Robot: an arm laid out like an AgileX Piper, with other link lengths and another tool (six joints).
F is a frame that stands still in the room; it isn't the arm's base.
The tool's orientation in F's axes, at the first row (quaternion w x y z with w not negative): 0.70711 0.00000 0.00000 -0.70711
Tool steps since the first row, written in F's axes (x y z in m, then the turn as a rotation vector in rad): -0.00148 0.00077 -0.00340 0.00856 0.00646 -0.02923; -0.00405 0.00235 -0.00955 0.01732 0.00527 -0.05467; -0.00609 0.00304 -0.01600 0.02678 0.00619 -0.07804; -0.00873 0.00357 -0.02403 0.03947 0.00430 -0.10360; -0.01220 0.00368 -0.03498 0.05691 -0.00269 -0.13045; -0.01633 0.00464 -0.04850 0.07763 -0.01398 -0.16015
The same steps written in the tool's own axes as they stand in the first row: -0.00077 -0.00148 -0.00340 -0.00646 0.00856 -0.02923; -0.00235 -0.00405 -0.00955 -0.00527 0.01732 -0.05467; -0.00304 -0.00609 -0.01600 -0.00619 0.02678 -0.07804; -0.00357 -0.00873 -0.02403 -0.00430 0.03947 -0.10360; -0.00368 -0.01220 -0.03498 0.00269 0.05691 -0.13045; -0.00464 -0.01633 -0.04850 0.01398 0.07763 -0.16015
